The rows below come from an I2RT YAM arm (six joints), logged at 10 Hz.
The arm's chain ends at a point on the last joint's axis. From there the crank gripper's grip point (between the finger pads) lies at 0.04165 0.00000 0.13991 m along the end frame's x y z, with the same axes.
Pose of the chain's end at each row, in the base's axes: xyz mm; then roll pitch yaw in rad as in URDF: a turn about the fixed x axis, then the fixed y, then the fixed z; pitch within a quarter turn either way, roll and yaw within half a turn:
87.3 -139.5 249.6 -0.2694 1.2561 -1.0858
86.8 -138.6 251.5 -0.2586 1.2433 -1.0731
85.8 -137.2 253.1 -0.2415 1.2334 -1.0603
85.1 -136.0 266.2 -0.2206 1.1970 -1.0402
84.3 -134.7 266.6 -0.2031 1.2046 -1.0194
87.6 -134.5 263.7 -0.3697 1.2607 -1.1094
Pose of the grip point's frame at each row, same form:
186.0 -247.0 251.7 -0.2694 1.2561 -1.0858
185.8 -245.8 255.6 -0.2586 1.2433 -1.0731
184.4 -244.7 258.8 -0.2415 1.2334 -1.0603
183.5 -243.2 277.3 -0.2206 1.1970 -1.0402
183.2 -241.6 276.8 -0.2031 1.2046 -1.0194
193.8 -234.6 263.8 -0.3697 1.2607 -1.1094

